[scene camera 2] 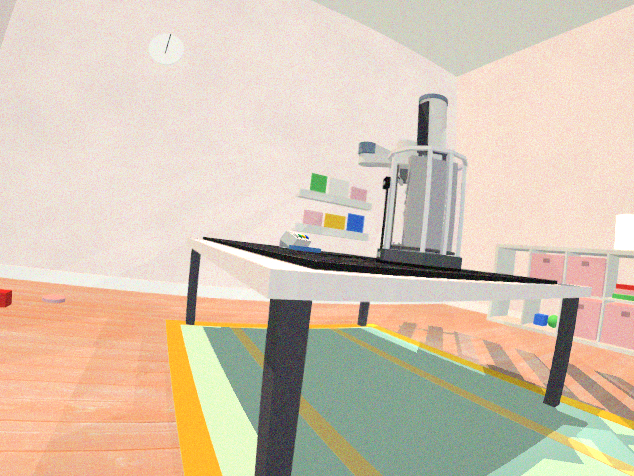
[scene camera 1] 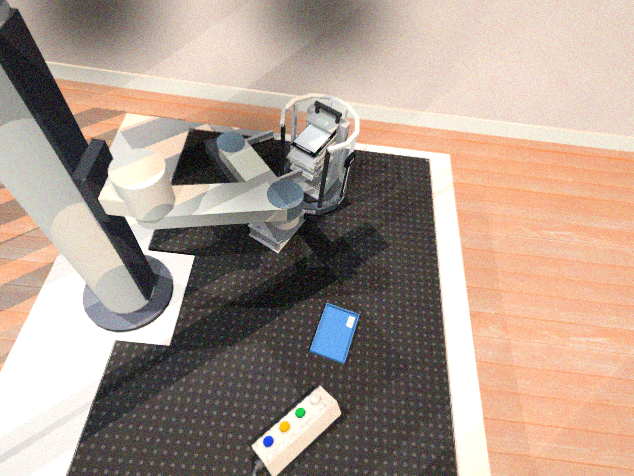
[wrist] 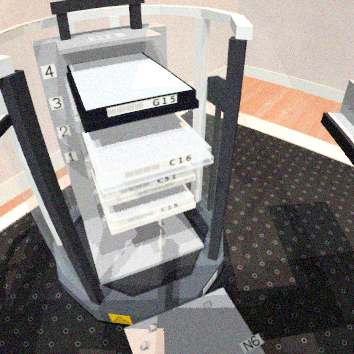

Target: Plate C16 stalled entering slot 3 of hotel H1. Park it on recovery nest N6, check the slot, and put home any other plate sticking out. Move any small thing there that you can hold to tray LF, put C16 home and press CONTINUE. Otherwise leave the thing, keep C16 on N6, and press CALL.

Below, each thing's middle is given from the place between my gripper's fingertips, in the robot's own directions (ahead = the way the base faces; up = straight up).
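Clear well plate [wrist: 125, 155]: my gripper 9 cm to the right of it, 7 cm above it, 6 cm short of it. Round plate rack [scene camera 2: 423, 218]: 13 cm to the left of my hand, 9 cm ahead of it, 14 cm below it. Blue pad [scene camera 1: 333, 337]: far to the right of my hand, far below it, a good way ahead of it.
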